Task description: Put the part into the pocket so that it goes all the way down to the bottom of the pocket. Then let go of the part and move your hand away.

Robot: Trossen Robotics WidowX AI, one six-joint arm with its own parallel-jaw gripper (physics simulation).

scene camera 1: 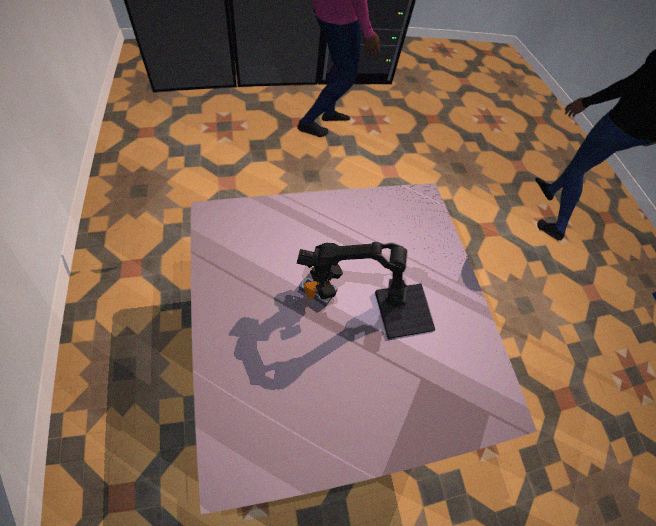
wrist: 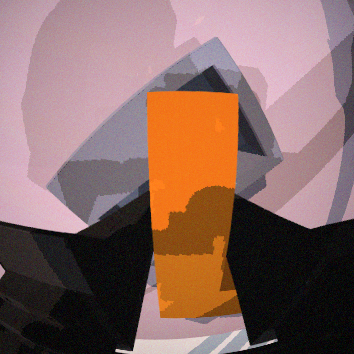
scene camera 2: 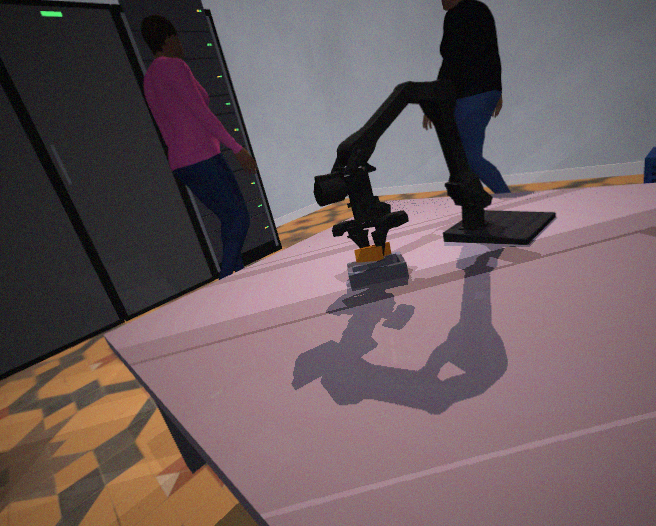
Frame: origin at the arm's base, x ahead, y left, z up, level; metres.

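Seen in the pictures: gripper, fingertip midpoint: (scene camera 1: 318,288) (wrist: 186,195); arm's base, link origin: (scene camera 1: 394,299) (scene camera 2: 473,225).
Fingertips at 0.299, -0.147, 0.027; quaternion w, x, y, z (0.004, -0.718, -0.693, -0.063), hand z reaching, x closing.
Offsets run from my fingertips to a thing's top centre, as dx, dy, dz. Level surfaces: height alone.
The orange part {+0.004, +0.013, +0.049} (scene camera 1: 310,289) (scene camera 2: 372,253) (wrist: 192,150) is a block held between the fingers of my gripper (scene camera 1: 323,284) (scene camera 2: 373,247) (wrist: 186,195), which is shut on it. The grey pocket block {-0.007, -0.011, -0.015} (scene camera 2: 383,273) (wrist: 110,135) stands on the table below. In scene camera 2 the part shows above the block's rim. In the wrist view the pocket block lies turned at a slant to the part, and dark pocket openings show at the part's upper right and lower left. The part hides the middle of the pocket. Whether its underside touches the block cannot be told.
The arm's black base plate (scene camera 1: 407,317) (scene camera 2: 501,227) sits on the pink table {dz -0.051} (scene camera 1: 262,438) (scene camera 2: 383,465), to the right of the pocket block. Arm shadows fall across the table. Two people and dark cabinets (scene camera 1: 186,43) (scene camera 2: 54,164) stand beyond the table.
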